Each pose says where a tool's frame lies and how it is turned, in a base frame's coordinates. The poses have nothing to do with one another.
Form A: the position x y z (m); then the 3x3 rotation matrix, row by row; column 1 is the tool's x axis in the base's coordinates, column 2 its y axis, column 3 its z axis. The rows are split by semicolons.
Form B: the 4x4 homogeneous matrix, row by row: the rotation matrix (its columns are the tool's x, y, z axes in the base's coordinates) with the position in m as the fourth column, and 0 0 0 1 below. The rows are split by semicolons. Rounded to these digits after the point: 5 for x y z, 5 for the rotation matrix.
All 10 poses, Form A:
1: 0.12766 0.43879 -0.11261; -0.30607 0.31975 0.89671; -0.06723 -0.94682 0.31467; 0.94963 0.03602 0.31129
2: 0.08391 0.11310 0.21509; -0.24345 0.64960 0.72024; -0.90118 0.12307 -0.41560; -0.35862 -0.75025 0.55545
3: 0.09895 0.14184 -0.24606; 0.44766 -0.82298 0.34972; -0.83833 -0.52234 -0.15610; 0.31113 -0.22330 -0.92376
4: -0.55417 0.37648 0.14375; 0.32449 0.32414 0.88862; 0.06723 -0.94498 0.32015; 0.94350 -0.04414 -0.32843
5: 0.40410 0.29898 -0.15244; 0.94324 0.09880 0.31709; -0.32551 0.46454 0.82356; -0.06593 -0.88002 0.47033
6: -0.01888 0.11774 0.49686; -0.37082 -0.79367 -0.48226; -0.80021 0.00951 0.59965; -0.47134 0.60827 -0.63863
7: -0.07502 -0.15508 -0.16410; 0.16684 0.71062 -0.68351; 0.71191 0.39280 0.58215; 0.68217 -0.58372 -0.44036
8: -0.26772 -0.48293 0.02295; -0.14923 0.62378 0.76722; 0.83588 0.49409 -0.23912; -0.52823 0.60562 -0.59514
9: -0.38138 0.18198 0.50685; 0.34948 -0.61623 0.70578; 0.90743 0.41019 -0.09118; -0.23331 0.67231 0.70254
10: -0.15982 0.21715 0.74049; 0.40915 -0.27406 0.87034; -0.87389 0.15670 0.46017; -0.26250 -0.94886 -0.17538
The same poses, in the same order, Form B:
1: -0.30607 0.31975 0.89671 0.12766; -0.06723 -0.94682 0.31467 0.43879; 0.94963 0.03602 0.31129 -0.11261; 0 0 0 1
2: -0.24345 0.64960 0.72024 0.08391; -0.90118 0.12307 -0.41560 0.11310; -0.35862 -0.75025 0.55545 0.21509; 0 0 0 1
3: 0.44766 -0.82298 0.34972 0.09895; -0.83833 -0.52234 -0.15610 0.14184; 0.31113 -0.22330 -0.92376 -0.24606; 0 0 0 1
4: 0.32449 0.32414 0.88862 -0.55417; 0.06723 -0.94498 0.32015 0.37648; 0.94350 -0.04414 -0.32843 0.14375; 0 0 0 1
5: 0.94324 0.09880 0.31709 0.40410; -0.32551 0.46454 0.82356 0.29898; -0.06593 -0.88002 0.47033 -0.15244; 0 0 0 1
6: -0.37082 -0.79367 -0.48226 -0.01888; -0.80021 0.00951 0.59965 0.11774; -0.47134 0.60827 -0.63863 0.49686; 0 0 0 1
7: 0.16684 0.71062 -0.68351 -0.07502; 0.71191 0.39280 0.58215 -0.15508; 0.68217 -0.58372 -0.44036 -0.16410; 0 0 0 1
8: -0.14923 0.62378 0.76722 -0.26772; 0.83588 0.49409 -0.23912 -0.48293; -0.52823 0.60562 -0.59514 0.02295; 0 0 0 1
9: 0.34948 -0.61623 0.70578 -0.38138; 0.90743 0.41019 -0.09118 0.18198; -0.23331 0.67231 0.70254 0.50685; 0 0 0 1
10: 0.40915 -0.27406 0.87034 -0.15982; -0.87389 0.15670 0.46017 0.21715; -0.26250 -0.94886 -0.17538 0.74049; 0 0 0 1
